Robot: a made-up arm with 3 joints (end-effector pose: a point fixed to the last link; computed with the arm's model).
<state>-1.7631 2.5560 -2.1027</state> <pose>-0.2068 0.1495 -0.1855 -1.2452 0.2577 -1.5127</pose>
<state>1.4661 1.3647 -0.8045</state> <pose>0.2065 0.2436 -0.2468 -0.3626 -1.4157 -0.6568</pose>
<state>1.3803 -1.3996 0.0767</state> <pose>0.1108 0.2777 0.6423 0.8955 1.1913 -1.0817</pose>
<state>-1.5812 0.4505 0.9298</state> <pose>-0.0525 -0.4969 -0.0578 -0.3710 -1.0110 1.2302</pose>
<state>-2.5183 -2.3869 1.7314</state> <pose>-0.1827 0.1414 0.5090 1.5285 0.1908 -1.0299</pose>
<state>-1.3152 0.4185 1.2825</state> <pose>-0.1510 -0.4924 -0.0224 -0.8061 -1.0917 0.8494</pose>
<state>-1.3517 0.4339 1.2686</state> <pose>-0.1333 -0.4934 -0.0297 -0.7661 -1.1106 0.8766</pose>
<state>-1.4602 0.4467 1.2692</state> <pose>-0.0787 -0.5020 -0.0348 -0.7020 -1.1673 0.9589</pose>
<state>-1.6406 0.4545 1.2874</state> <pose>0.0142 -0.5067 -0.0364 -0.6113 -1.2606 1.0939</pose>
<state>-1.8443 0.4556 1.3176</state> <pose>0.1192 -0.4935 -0.0344 -0.5104 -1.3656 1.2420</pose>
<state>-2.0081 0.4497 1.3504</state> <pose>0.2017 -0.4688 -0.0293 -0.4312 -1.4527 1.3562</pose>
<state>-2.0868 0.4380 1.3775</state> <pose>0.2417 -0.4536 -0.0223 -0.4048 -1.5016 1.4077</pose>
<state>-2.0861 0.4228 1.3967</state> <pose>0.2448 -0.4566 -0.0144 -0.4310 -1.5134 1.4042</pose>
